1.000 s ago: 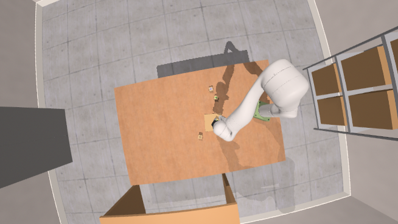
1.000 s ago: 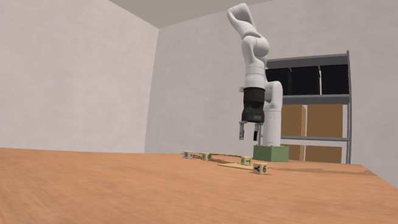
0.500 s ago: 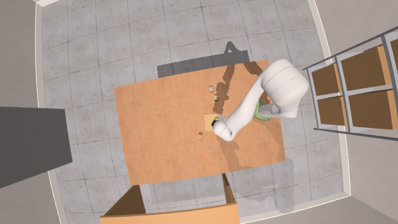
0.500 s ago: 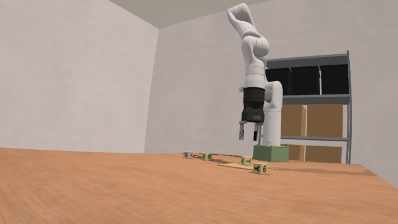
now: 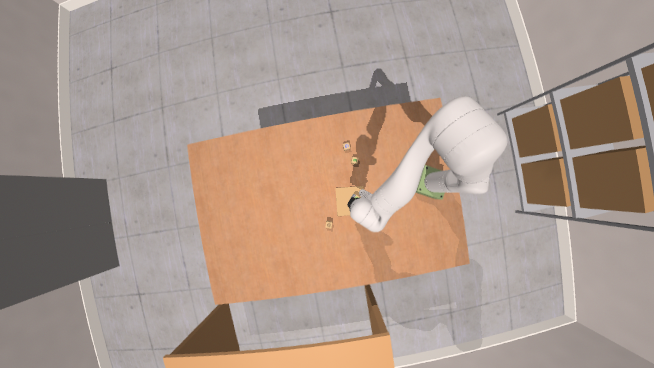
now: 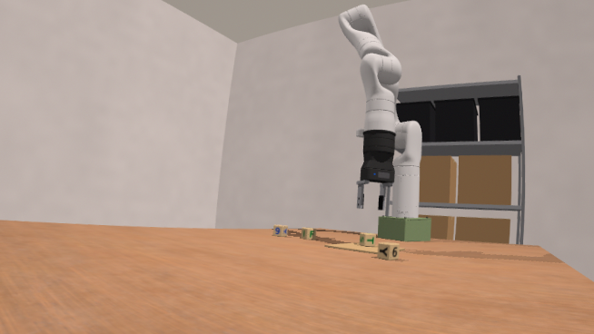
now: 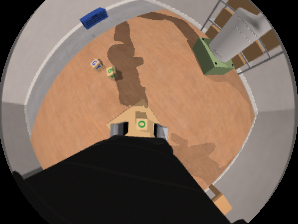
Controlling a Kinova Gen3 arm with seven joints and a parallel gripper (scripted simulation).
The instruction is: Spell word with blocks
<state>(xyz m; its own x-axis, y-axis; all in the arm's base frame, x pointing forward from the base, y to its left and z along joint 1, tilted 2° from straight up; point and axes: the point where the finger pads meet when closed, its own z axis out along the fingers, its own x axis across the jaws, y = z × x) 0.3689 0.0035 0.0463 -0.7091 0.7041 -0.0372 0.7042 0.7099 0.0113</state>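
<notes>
Now: the wooden block 9 cm below my hand. From my hand the other things lie so: green-lettered block: 3 cm behind, 18 cm to the right, 10 cm below; then tan mat: 3 cm ahead, 1 cm to the left, 11 cm below; then blue-lettered block: 1 cm behind, 26 cm to the right, 10 cm below.
</notes>
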